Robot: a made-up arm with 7 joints. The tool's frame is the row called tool.
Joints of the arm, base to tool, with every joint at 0 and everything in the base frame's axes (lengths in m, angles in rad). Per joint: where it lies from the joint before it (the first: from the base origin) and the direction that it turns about. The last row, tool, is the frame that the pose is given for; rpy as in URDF.
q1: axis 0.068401 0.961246 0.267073 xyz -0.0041 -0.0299 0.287
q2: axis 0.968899 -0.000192 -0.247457 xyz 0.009 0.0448 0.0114
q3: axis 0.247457 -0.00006 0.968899 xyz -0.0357 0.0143 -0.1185
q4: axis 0.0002 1 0.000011 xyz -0.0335 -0.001 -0.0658
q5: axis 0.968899 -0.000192 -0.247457 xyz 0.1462 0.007 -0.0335
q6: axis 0.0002 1 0.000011 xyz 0.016 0.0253 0.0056
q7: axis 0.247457 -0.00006 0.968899 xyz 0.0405 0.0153 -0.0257
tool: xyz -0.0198 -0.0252 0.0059 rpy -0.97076 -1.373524 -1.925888
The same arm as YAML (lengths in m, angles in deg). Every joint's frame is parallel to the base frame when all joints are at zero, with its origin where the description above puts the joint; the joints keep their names.
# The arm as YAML. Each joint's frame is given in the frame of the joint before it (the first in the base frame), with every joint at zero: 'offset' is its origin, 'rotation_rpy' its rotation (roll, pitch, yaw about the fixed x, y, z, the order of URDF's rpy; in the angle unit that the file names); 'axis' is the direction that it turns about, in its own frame. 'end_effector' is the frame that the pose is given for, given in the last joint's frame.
length_unit: m
angle_unit: deg
chain:
  - id: q1
    offset: [-0.0041, -0.0299, 0.287]
    rotation_rpy: [0.0, 0.0, 0.0]
    axis: [0.068403, 0.961235, 0.26711]
  - id: q2
    offset: [0.009, 0.0448, 0.0114]
    rotation_rpy: [0.0, 0.0, 0.0]
    axis: [0.968889, -0.0002, -0.247497]
  - id: q3
    offset: [-0.0357, 0.0143, -0.1185]
    rotation_rpy: [0.0, 0.0, 0.0]
    axis: [0.247497, -0.0001, 0.968889]
  - id: q4
    offset: [-0.0335, -0.001, -0.0658]
    rotation_rpy: [0.0, 0.0, 0.0]
    axis: [0.0002, 1.0, 0.0]
  - id: q5
    offset: [0.1462, 0.007, -0.0335]
    rotation_rpy: [0.0, 0.0, 0.0]
    axis: [0.968889, -0.0002, -0.247497]
  - id: q6
    offset: [0.016, 0.0253, 0.0056]
    rotation_rpy: [0.0, 0.0, 0.0]
    axis: [0.0002, 1.0, 0.0]
  - id: q7
    offset: [0.0405, 0.0153, -0.0257]
    rotation_rpy: [0.0, 0.0, 0.0]
    axis: [0.247497, -0.0001, 0.968889]
end_effector:
  offset: [-0.0198, -0.0252, 0.0059]
  rotation_rpy: [-55.62, -78.7, -110.35]

